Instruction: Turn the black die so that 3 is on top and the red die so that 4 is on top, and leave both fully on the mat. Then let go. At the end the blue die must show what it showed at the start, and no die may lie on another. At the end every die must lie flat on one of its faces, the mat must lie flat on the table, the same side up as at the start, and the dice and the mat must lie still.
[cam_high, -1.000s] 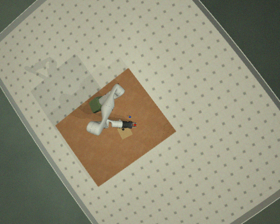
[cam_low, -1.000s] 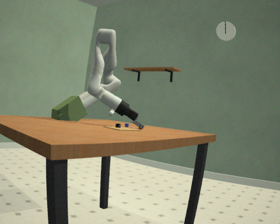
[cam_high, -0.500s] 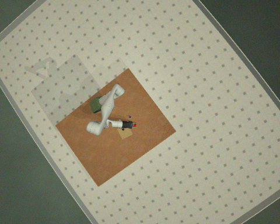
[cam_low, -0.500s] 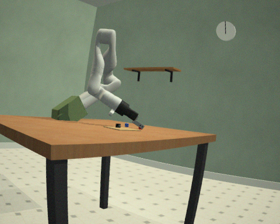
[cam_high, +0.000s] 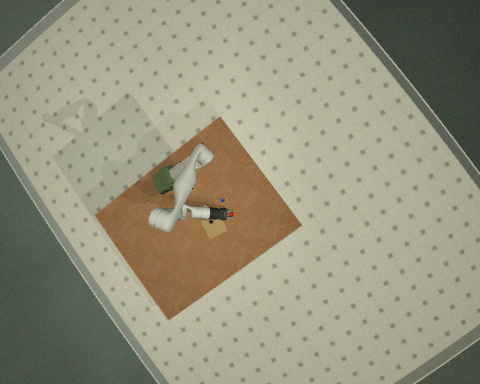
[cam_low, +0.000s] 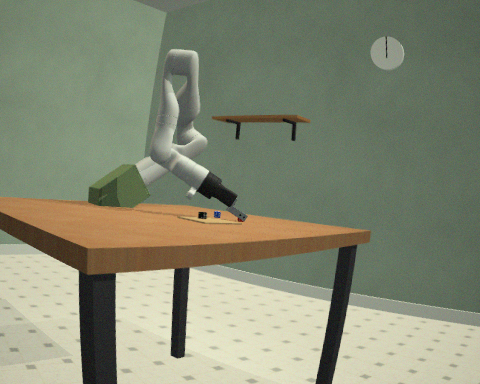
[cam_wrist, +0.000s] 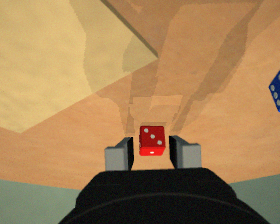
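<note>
My hand is 1 cm above the red die. Round my hand: tan mat: 14 cm to the right, 2 cm below; blue die: 11 cm behind, 1 cm below; black die: 14 cm to the right, 3 cm behind, 1 cm below.
</note>
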